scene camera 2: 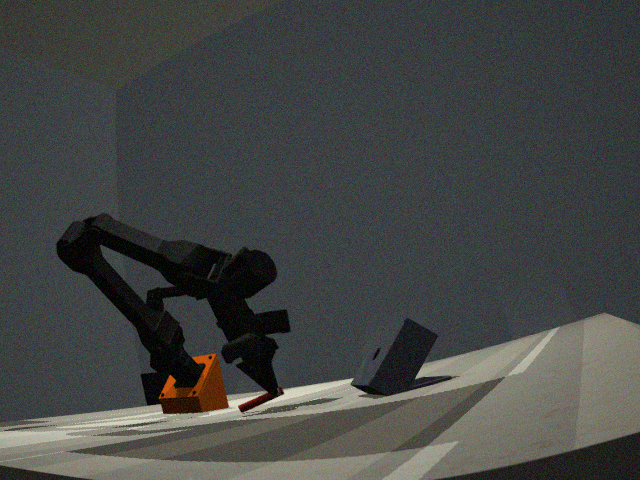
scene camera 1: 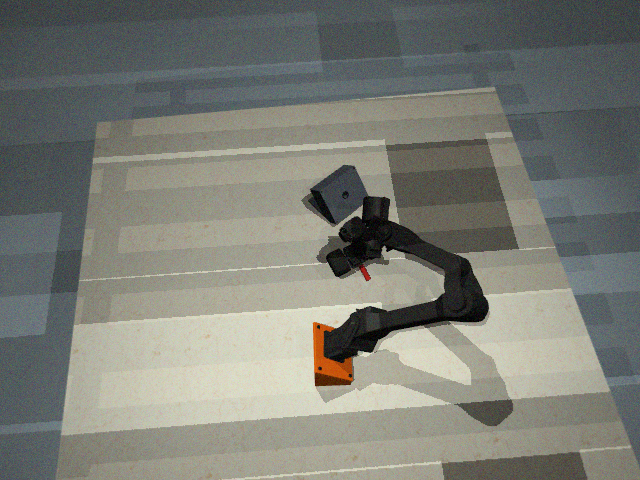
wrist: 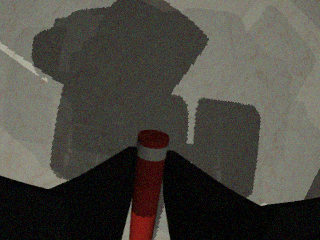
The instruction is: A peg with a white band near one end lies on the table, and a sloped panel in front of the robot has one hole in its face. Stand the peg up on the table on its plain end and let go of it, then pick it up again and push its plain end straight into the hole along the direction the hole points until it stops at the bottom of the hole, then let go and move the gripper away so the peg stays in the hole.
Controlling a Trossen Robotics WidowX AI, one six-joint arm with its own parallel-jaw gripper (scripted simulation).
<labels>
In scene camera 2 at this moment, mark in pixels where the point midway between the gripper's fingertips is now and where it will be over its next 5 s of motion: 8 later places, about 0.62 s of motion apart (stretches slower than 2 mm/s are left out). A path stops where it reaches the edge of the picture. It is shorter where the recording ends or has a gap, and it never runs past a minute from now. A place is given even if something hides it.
The gripper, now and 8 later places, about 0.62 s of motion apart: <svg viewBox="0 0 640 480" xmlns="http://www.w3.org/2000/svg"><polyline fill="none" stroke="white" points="276,394 272,389 267,383 262,379 256,376 250,374 243,373 238,372 238,374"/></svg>
</labels>
